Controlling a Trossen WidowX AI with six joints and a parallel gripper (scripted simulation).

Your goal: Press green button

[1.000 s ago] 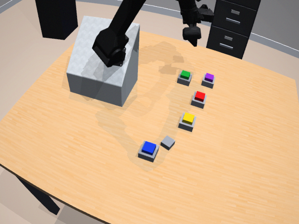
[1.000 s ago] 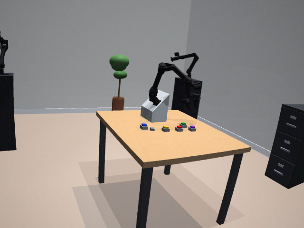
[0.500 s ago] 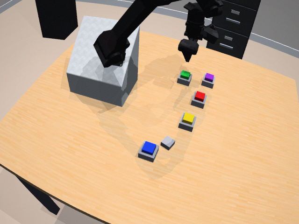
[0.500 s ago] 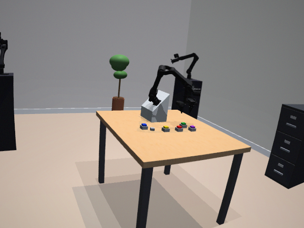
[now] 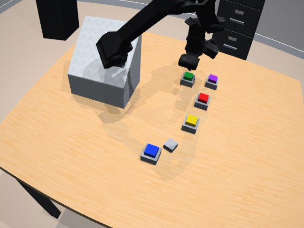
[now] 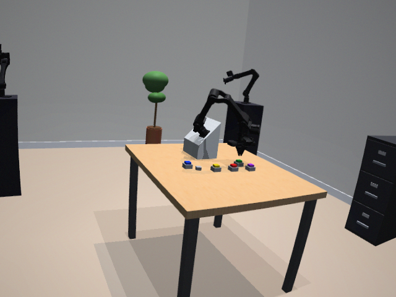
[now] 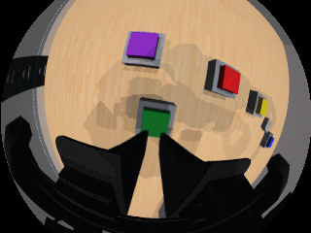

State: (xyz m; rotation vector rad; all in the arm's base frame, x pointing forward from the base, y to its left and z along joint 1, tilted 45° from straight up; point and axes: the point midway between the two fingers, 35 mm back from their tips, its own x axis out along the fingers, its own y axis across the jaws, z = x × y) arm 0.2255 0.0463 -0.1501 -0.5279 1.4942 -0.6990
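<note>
Right now the green button is 3 cm below my gripper tip. Round my gripper tip: purple button (9 cm ahead, 2 cm to the left, 3 cm below); then red button (7 cm ahead, 10 cm to the right, 3 cm below); then yellow button (5 cm ahead, 21 cm to the right, 3 cm below).
</note>
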